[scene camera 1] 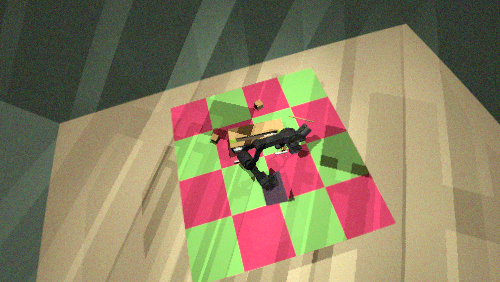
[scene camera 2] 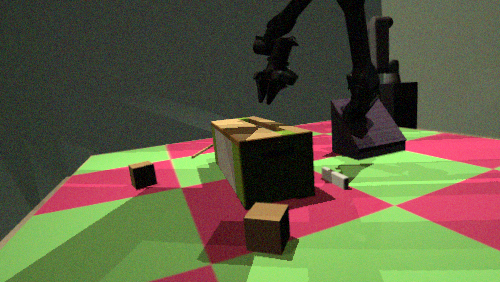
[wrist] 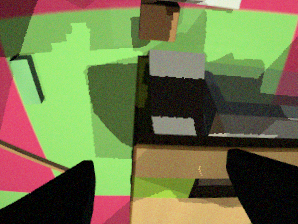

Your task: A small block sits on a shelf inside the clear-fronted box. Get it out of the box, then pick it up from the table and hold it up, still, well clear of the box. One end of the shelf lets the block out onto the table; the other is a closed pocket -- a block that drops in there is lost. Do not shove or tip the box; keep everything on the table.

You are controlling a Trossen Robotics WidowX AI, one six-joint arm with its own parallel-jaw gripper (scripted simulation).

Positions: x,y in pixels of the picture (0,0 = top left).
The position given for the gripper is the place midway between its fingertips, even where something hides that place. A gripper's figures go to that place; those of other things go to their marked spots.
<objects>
The gripper (scene camera 2: 263,103): 0.86 m from the lens. A box (scene camera 2: 272,162) is 0.49 m from the lens.
</objects>
